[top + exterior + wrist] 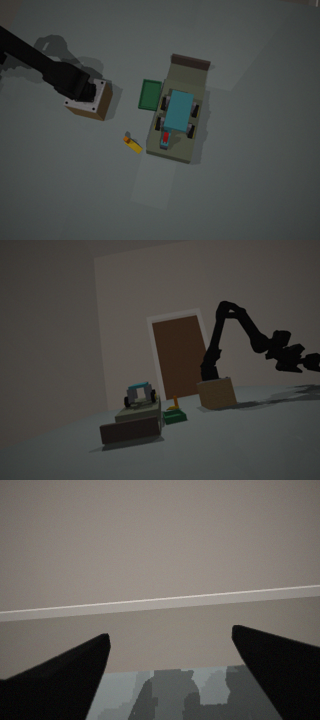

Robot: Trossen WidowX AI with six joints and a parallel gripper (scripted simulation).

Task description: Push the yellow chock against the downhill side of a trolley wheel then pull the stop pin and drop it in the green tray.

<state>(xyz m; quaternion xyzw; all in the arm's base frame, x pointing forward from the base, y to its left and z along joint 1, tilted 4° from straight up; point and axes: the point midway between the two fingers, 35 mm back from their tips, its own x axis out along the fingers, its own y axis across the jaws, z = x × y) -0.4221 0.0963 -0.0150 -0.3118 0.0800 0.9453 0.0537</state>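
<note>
The yellow chock lies 610 mm ahead of my gripper tip, 250 mm to the right of it and 40 mm below it. From my gripper tip the other things lie so: green tray: 660 mm ahead, 60 mm below, 50 mm to the right; olive ramp: 770 mm ahead, 150 mm to the right, 10 mm below; red-headed stop pin: 730 mm ahead, 250 mm to the right, 70 mm above.
</note>
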